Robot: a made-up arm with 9 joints. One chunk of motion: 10 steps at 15 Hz.
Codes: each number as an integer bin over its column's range. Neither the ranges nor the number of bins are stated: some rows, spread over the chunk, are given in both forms.
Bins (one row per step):
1: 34 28 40 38 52 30
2: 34 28 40 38 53 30
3: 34 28 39 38 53 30
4: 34 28 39 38 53 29
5: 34 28 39 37 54 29
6: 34 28 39 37 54 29
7: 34 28 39 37 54 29
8: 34 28 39 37 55 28
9: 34 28 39 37 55 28
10: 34 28 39 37 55 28
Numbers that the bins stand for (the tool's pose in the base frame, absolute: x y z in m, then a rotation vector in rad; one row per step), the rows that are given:
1: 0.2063 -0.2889 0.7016 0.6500 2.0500 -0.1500
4: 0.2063 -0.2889 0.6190 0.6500 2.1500 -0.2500
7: 0.2063 -0.2889 0.6190 0.5500 2.2500 -0.2500
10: 0.2063 -0.2889 0.6190 0.5500 2.3500 -0.3500
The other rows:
2: 0.2063 -0.2889 0.7016 0.6500 2.1500 -0.1500
3: 0.2063 -0.2889 0.6190 0.6500 2.1500 -0.1500
5: 0.2063 -0.2889 0.6190 0.5500 2.2500 -0.2500
6: 0.2063 -0.2889 0.6190 0.5500 2.2500 -0.2500
8: 0.2063 -0.2889 0.6190 0.5500 2.3500 -0.3500
9: 0.2063 -0.2889 0.6190 0.5500 2.3500 -0.3500

